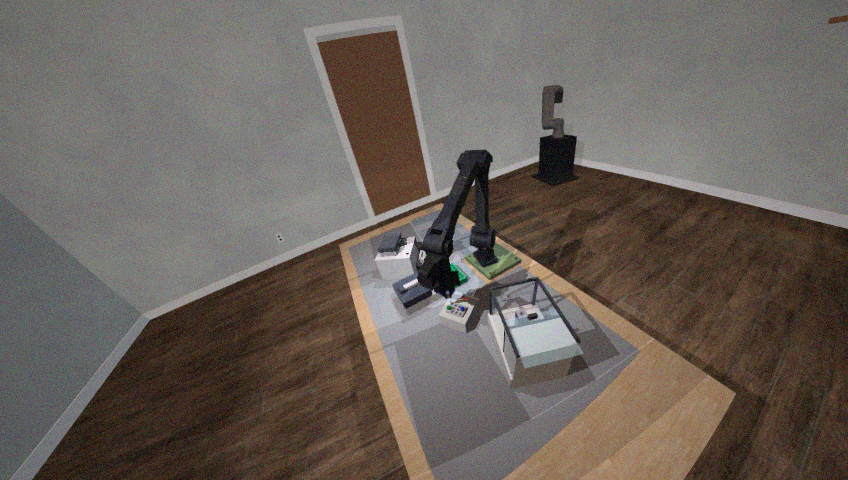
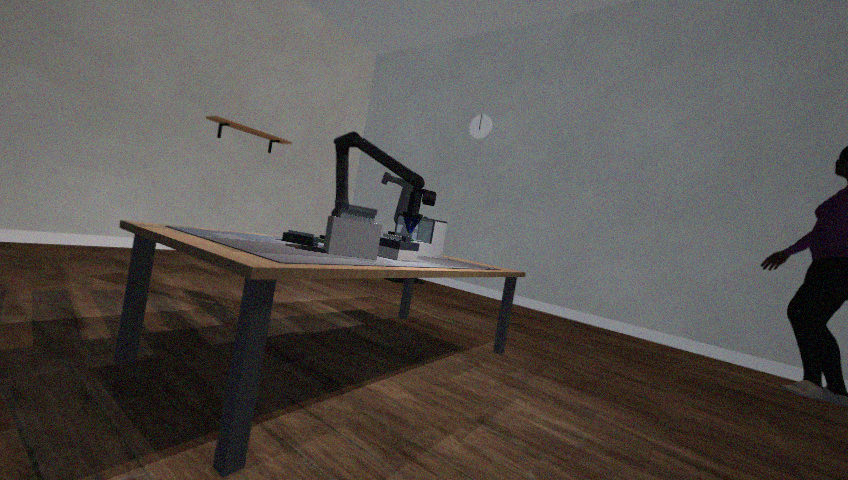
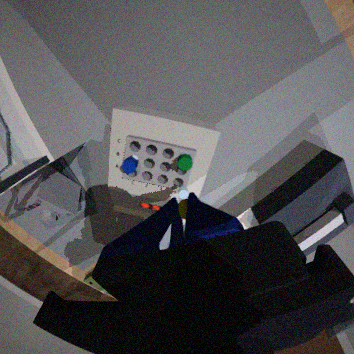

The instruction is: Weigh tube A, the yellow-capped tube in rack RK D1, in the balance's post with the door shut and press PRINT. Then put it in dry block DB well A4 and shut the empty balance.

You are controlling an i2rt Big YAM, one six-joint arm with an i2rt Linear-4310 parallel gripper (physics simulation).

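Frame: origin at the arm's base, x back, y right, z up, level; metres.
Seen in the pictures: gripper, fingertip midpoint: (image 1: pixel 448 297) (image 2: pixel 409 232) (image 3: pixel 184 200); arm's base, origin of the base link: (image 1: pixel 485 258).
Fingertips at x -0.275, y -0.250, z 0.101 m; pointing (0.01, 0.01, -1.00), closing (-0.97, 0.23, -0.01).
Offsets run from my fingertips to a thing's top centre. "pt": to the spot under its first point.
My gripper (image 1: pixel 447 293) (image 2: pixel 410 232) (image 3: pixel 184 200) is shut on tube A, whose dark yellow cap @(dz +0.011, dx +0.001, dy +0.004 m) (image 3: pixel 183 209) shows between the blue fingers with a pale round end beyond it. It is above the table beside the dry block's display edge. The pale dry block @(dz -0.047, dx +0.037, dy -0.005 m) (image 1: pixel 455 321) (image 3: pixel 165 125) has rows of wells. A blue-capped tube @(dz -0.030, dx +0.035, dy -0.043 m) (image 3: pixel 130 164) stands at its left side and a green-capped tube @(dz -0.030, dx -0.011, dy -0.017 m) (image 3: pixel 185 162) at its right; their exact wells are unclear. Its red display @(pt dz -0.068, dx +0.068, dy +0.026 m) (image 3: pixel 150 206) is partly shaded. The balance @(pt dz -0.012, dx +0.155, dy -0.347 m) (image 1: pixel 542 368) shows its dark-framed glass chamber; its door state is unclear.
A dark device @(dz -0.015, dx -0.091, dy +0.167 m) (image 1: pixel 411 291) (image 3: pixel 312 182) with a white bar stands beside the dry block. A white box-shaped instrument @(dz +0.073, dx -0.101, dy +0.393 m) (image 1: pixel 393 265) (image 2: pixel 355 237) stands farther along the table. A green rack @(dz -0.087, dx +0.081, dy +0.211 m) (image 1: pixel 458 273) is near the arm's green base plate (image 1: pixel 492 265). A person (image 2: pixel 821 279) stands away from the table.
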